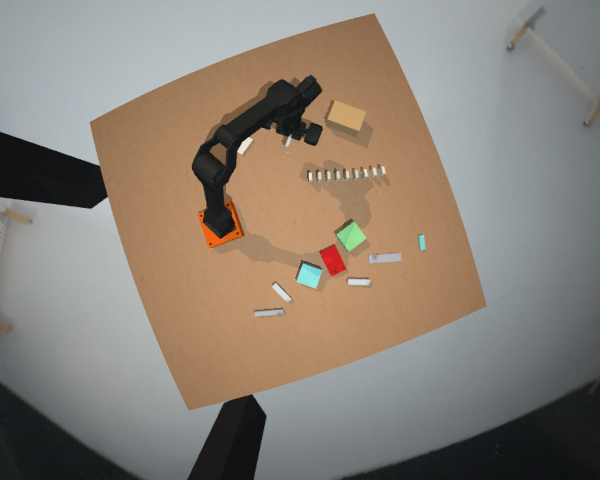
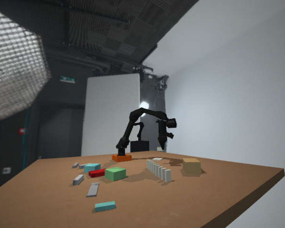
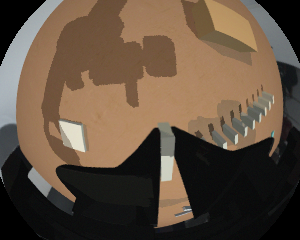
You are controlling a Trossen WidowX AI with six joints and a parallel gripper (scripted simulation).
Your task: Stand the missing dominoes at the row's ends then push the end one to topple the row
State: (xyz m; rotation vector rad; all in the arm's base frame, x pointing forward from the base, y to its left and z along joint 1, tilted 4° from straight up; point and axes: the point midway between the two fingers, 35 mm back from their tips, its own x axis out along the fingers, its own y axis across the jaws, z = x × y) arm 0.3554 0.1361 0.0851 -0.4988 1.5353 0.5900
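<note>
Now: the tan box 220 mm ahead of my gripper tip, 70 mm below it and 10 mm to the right of it. The rest, counted from my gripper tip: green block: 390 mm to the right, 80 mm below, 20 mm ahead; then red block: 440 mm to the right, 90 mm below, 80 mm behind; then cream tile: 160 mm behind, 110 mm to the left, 100 mm below.
</note>
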